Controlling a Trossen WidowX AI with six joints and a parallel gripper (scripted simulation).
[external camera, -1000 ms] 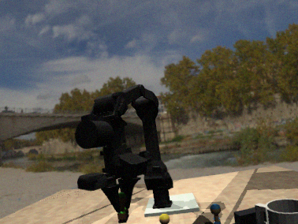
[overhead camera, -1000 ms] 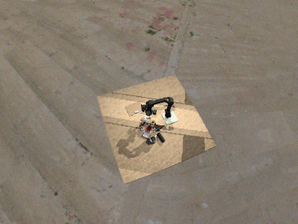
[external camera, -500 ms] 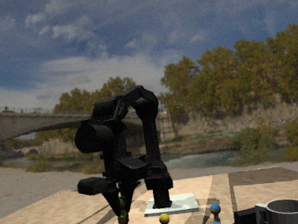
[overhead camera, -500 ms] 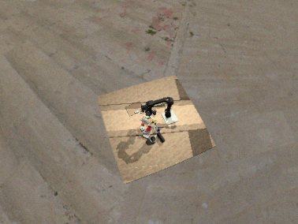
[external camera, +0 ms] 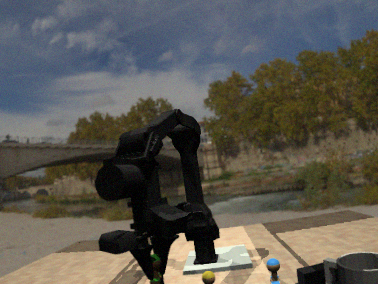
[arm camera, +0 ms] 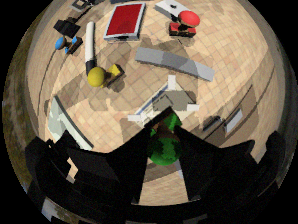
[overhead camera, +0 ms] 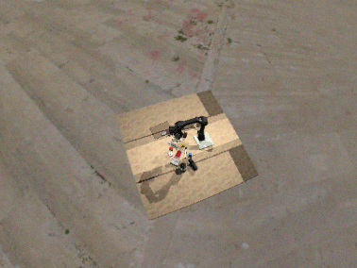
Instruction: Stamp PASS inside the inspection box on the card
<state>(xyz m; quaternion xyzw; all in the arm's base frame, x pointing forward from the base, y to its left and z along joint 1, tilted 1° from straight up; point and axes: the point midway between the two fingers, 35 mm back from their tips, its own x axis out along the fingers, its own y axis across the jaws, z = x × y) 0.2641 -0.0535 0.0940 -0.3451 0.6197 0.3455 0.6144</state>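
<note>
Right now the pale sheet is 10 mm to the right of my gripper tip and 70 mm below it. Also, from my gripper tip: yellow-knobbed stamp: 30 mm behind, 90 mm to the left, 50 mm below; then grey flat bar: 60 mm ahead, 50 mm to the left, 70 mm below; then green-topped stamp: right at my gripper tip.
</note>
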